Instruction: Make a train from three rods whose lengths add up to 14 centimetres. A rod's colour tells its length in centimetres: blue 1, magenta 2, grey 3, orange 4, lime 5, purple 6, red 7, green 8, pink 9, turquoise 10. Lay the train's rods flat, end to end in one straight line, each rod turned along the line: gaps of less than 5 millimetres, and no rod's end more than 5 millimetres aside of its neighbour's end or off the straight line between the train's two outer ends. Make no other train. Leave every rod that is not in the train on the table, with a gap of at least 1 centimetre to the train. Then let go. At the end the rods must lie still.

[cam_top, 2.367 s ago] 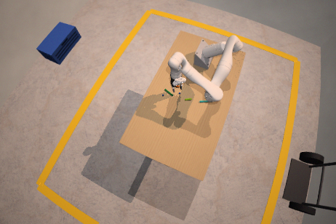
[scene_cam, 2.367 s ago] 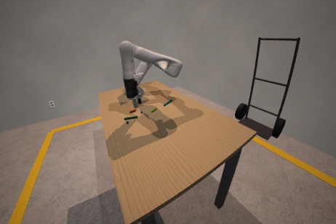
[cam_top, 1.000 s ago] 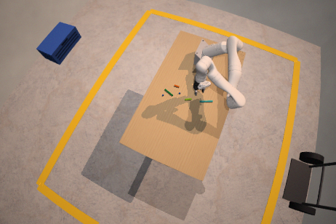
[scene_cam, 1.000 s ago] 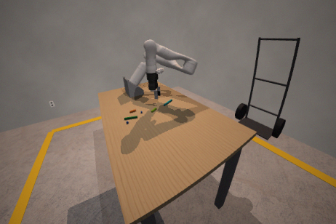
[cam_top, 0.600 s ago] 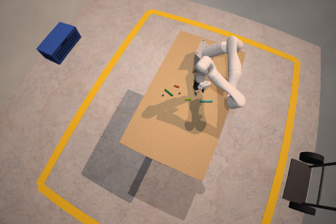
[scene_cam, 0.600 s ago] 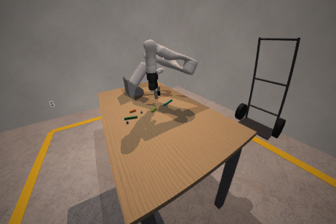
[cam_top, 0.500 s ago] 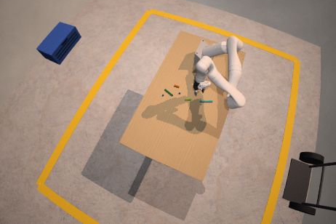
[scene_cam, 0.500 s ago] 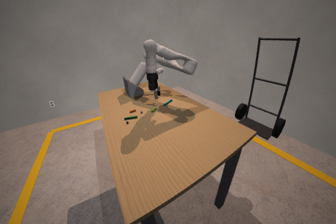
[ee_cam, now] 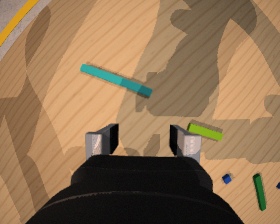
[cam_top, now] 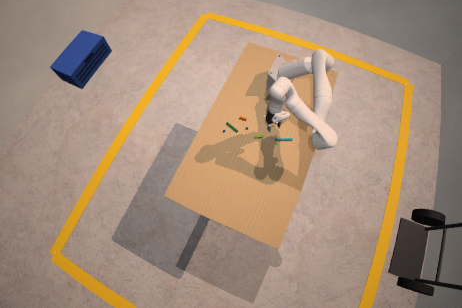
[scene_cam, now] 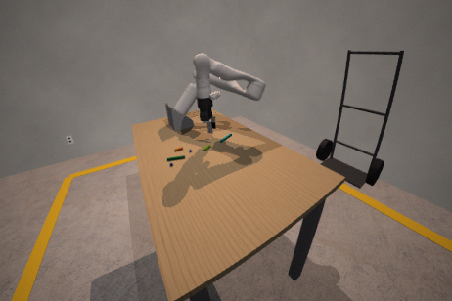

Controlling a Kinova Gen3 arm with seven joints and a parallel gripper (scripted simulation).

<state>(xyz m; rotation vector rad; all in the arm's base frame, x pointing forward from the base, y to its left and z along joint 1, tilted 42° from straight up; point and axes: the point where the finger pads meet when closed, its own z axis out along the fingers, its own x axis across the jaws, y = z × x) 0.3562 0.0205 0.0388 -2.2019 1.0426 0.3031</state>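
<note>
The green rod is 220 mm to the right of my hand, 70 mm below it and 40 mm ahead of it. Also, from my hand: orange rod 180 mm to the right, 70 mm below, 30 mm behind; lime rod 70 mm below, 60 mm to the right, 50 mm ahead; turquoise rod 70 mm to the left, 70 mm below, 20 mm ahead.
</note>
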